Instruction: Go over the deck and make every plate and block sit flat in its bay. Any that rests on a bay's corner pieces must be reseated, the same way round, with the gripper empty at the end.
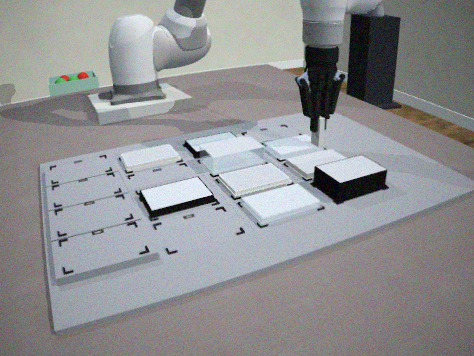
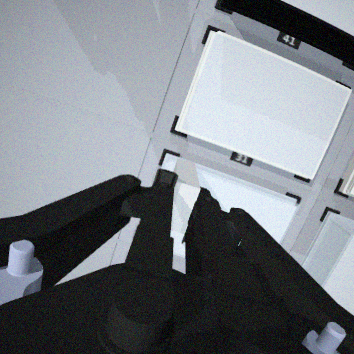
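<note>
My gripper (image 1: pixel 320 125) (image 2: pixel 180 176) is shut on a thin pale bar (image 1: pixel 318 138) (image 2: pixel 183 209), which points down over a pale plate (image 1: pixel 290 146) (image 2: pixel 255 205). A cream-edged plate (image 1: pixel 320 162) (image 2: pixel 265 105) lies beside that plate; a tall black block (image 1: pixel 350 175) stands beyond it. A clear block (image 1: pixel 232 152), cream plates (image 1: pixel 150 156) (image 1: pixel 255 179), a pale plate (image 1: pixel 282 203) and a low black-sided block (image 1: pixel 177 195) occupy other bays. A black-edged plate (image 1: pixel 210 141) is partly hidden behind the clear block. Whether their undersides rest on corner pieces is hard to tell.
The grey deck (image 1: pixel 200 280) has black corner pieces and number labels. Bays at its left hold no plate. The arm's pale base (image 1: pixel 107 112) stands behind the deck, with a green bin (image 1: pixel 74 89) of balls at the back left and a dark pillar (image 1: pixel 375 60) at the back right.
</note>
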